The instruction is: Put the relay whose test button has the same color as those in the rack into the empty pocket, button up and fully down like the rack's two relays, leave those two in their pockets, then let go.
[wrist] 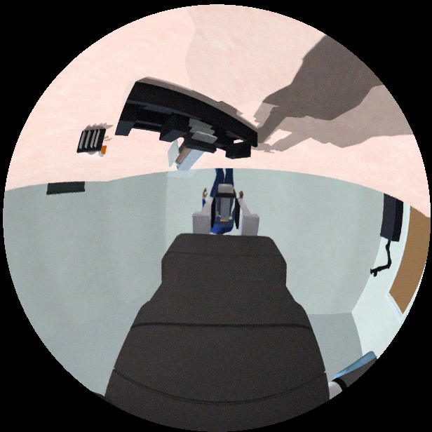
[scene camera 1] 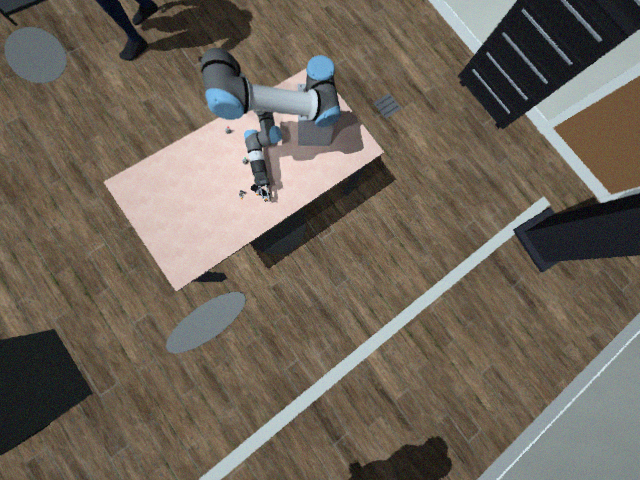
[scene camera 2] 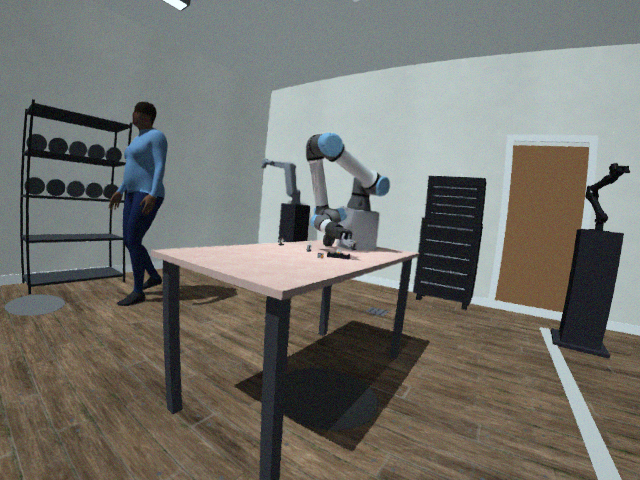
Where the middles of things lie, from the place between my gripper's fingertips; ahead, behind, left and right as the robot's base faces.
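There is the black rack point(wrist: 148, 107), and my hand is 60 mm above it. My hand is also 70 mm to the left of the rack and 10 mm short of it.
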